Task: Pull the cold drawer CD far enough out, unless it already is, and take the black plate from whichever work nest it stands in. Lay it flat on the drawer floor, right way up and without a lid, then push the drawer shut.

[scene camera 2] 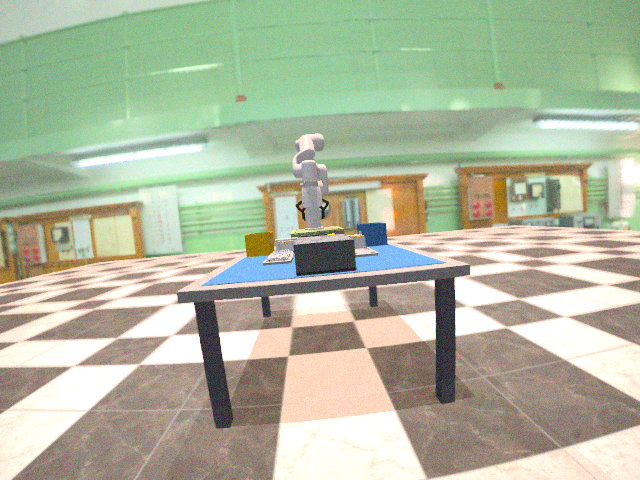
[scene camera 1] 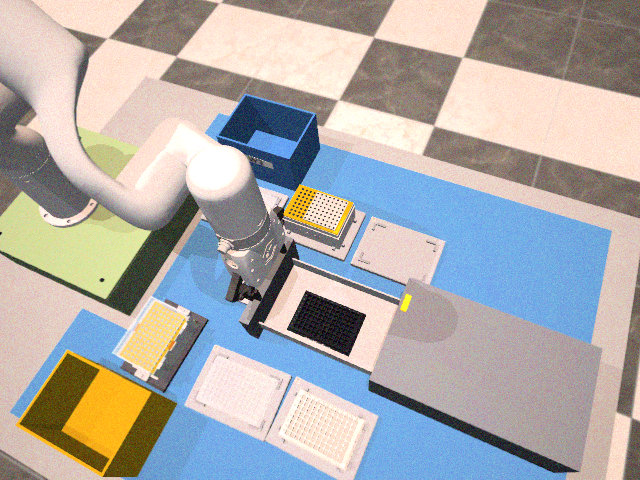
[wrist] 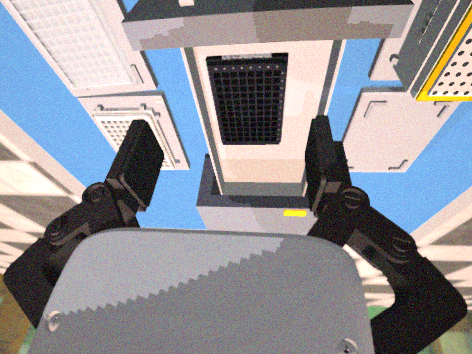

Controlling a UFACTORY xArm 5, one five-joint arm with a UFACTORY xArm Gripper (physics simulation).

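Pixels of known places: gripper, fingertip midpoint: [scene camera 2: 313, 219] [scene camera 1: 266, 272] [wrist: 229, 135]; arm's base, link origin: [scene camera 2: 314, 229] [scene camera 1: 71, 201].
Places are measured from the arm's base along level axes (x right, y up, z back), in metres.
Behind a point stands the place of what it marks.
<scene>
The black plate [scene camera 1: 326, 322] @[z -0.579, x 0.094, y -0.072 m] [wrist: 250, 102] @[z -0.568, x 0.087, y -0.075 m] lies flat on the pale floor of the open drawer [scene camera 1: 381, 322] @[z -0.678, x 0.063, y -0.085 m] [wrist: 304, 112] @[z -0.603, x 0.024, y -0.085 m], wells up, with no lid on it. The drawer stands well out of the grey cabinet [scene camera 1: 491, 372] @[z -0.867, x 0.126, y -0.001 m] [scene camera 2: 325, 256] @[z -1.017, x 0.137, y -0.048 m] [wrist: 245, 218] @[z -0.730, x 0.122, y -0.001 m]. Its dark front panel [scene camera 1: 273, 294] @[z -0.467, x 0.071, y -0.056 m] [wrist: 265, 27] @[z -0.459, x 0.054, y -0.009 m] is at the end away from the cabinet. My gripper [scene camera 1: 261, 271] @[z -0.478, x 0.076, y 0.067 m] [scene camera 2: 312, 209] @[z -0.478, x 0.076, y 0.067 m] [wrist: 229, 135] @[z -0.478, x 0.076, y 0.067 m] is open and empty, by the drawer's front end and apart from the plate. In scene camera 1 the arm and hand partly hide the fingers.
A bare nest [scene camera 1: 398, 248] @[z -0.677, x -0.102, y -0.091 m] [wrist: 392, 130] @[z -0.660, x -0.095, y -0.091 m] and a yellow-topped tip rack [scene camera 1: 320, 209] @[z -0.509, x -0.118, y -0.027 m] [wrist: 452, 65] @[z -0.521, x -0.086, y -0.027 m] are on one side of the drawer. Two white plates [scene camera 1: 237, 387] @[z -0.455, x 0.250, y -0.079 m] [scene camera 1: 323, 426] @[z -0.622, x 0.270, y -0.088 m] are on the other. A yellow bin [scene camera 1: 136, 413] @[z -0.341, x 0.340, y 0.017 m], a blue bin [scene camera 1: 305, 149] @[z -0.432, x -0.261, y -0.030 m] and a yellow-welled plate [scene camera 1: 155, 335] @[z -0.291, x 0.210, y -0.026 m] stand farther off.
</scene>
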